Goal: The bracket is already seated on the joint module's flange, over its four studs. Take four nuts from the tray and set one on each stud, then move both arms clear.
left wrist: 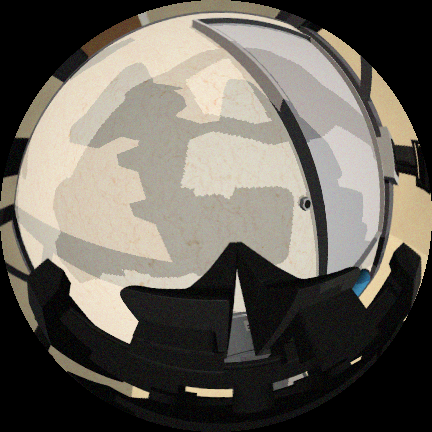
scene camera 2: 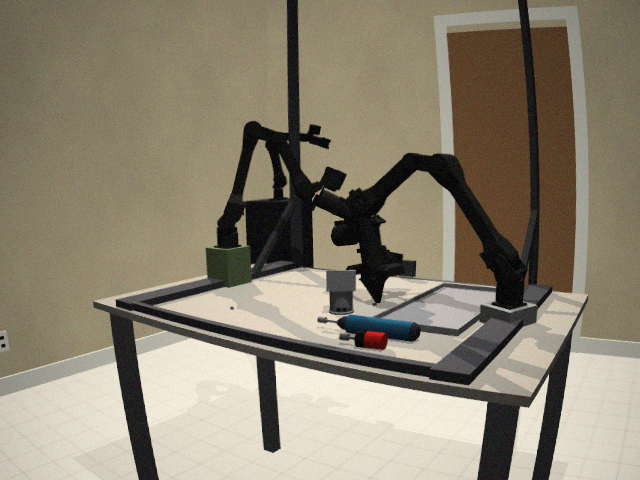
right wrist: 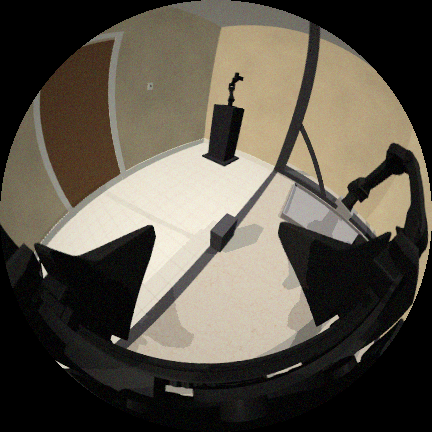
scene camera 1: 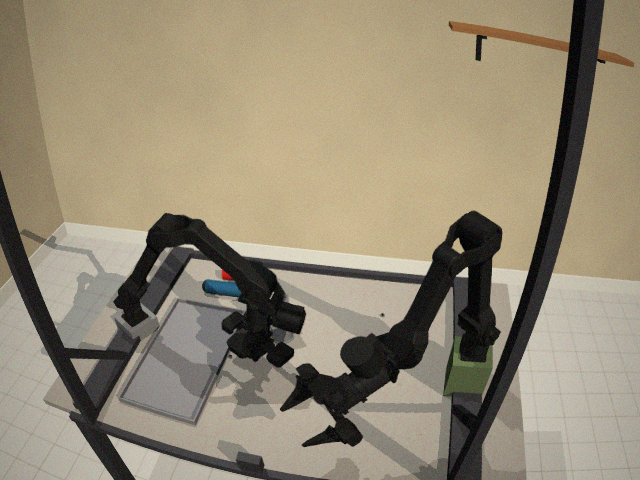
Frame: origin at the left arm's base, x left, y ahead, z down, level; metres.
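Where they show: left gripper, fingertip midpoint: (left wrist: 234, 247) (scene camera 2: 378, 303) (scene camera 1: 255, 360); right gripper, fingertip midpoint: (right wrist: 217, 230) (scene camera 1: 291, 428); left arm's base at its link origin: (scene camera 2: 509, 304) (right wrist: 346, 204) (scene camera 1: 134, 316); right arm's base at its link origin: (scene camera 2: 227, 246) (scene camera 1: 473, 352).
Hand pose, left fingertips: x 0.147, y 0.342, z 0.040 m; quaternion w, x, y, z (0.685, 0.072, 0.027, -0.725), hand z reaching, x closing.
Each offset is from my left fingertips to the centre of the thing.
The grey joint module {dx +0.116, dy -0.013, dz -0.034 m} (scene camera 2: 341, 303) (left wrist: 240, 326) stands on the table with the grey bracket {dx +0.116, dy -0.013, dz -0.079 m} (scene camera 2: 341, 280) on top; its studs cannot be made out. My left gripper (scene camera 2: 378, 300) (left wrist: 234, 247) points down with its fingertips together, low over the table between module and tray; no nut shows between them. One nut {dx -0.033, dy -0.059, dz +0.000 m} (scene camera 1: 230, 356) (left wrist: 305, 203) lies on the table against the outside of the tray {dx -0.121, dy -0.149, dz -0.005 m} (scene camera 1: 170, 382) (scene camera 2: 439, 310) (left wrist: 345, 95) (right wrist: 310, 205). Another nut {dx +0.346, dy +0.149, dz +0.000 m} (scene camera 1: 382, 314) (scene camera 2: 232, 308) lies far from the tray. My right gripper (scene camera 1: 292, 427) (right wrist: 217, 230) is open and empty, above the table's front part.
A blue tool {dx +0.166, dy -0.214, dz -0.017 m} (scene camera 1: 221, 287) (scene camera 2: 382, 327) (left wrist: 361, 285) and a red tool {dx +0.216, dy -0.277, dz -0.014 m} (scene camera 1: 226, 274) (scene camera 2: 375, 339) lie near the module. A dark box {dx -0.257, dy +0.227, dz -0.028 m} (scene camera 1: 250, 460) (right wrist: 223, 232) sits on the table's edge rail. A green block {dx +0.249, dy +0.467, dz -0.055 m} (scene camera 1: 467, 377) (scene camera 2: 229, 266) bears the right arm.
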